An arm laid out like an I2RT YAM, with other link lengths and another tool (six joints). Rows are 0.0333 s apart.
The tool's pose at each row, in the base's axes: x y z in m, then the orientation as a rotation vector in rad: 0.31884 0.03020 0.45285 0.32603 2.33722 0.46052; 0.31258 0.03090 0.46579 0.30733 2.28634 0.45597; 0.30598 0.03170 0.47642 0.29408 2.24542 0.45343; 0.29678 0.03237 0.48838 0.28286 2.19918 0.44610; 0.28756 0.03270 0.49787 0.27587 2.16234 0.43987; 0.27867 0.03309 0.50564 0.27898 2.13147 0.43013; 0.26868 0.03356 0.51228 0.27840 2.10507 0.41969
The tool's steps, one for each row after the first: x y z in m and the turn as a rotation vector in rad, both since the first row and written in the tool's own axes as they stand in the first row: -0.00319 0.00538 -0.01296 -0.01433 -0.04905 -0.01680; -0.00469 0.00985 -0.02458 -0.02621 -0.08826 -0.02876; -0.00521 0.01449 -0.03894 -0.03550 -0.13376 -0.04096; -0.00433 0.01780 -0.05173 -0.04206 -0.17021 -0.04939; -0.00262 0.02049 -0.06310 -0.04160 -0.20235 -0.05115; 0.00058 0.02266 -0.07447 -0.04062 -0.23015 -0.05575
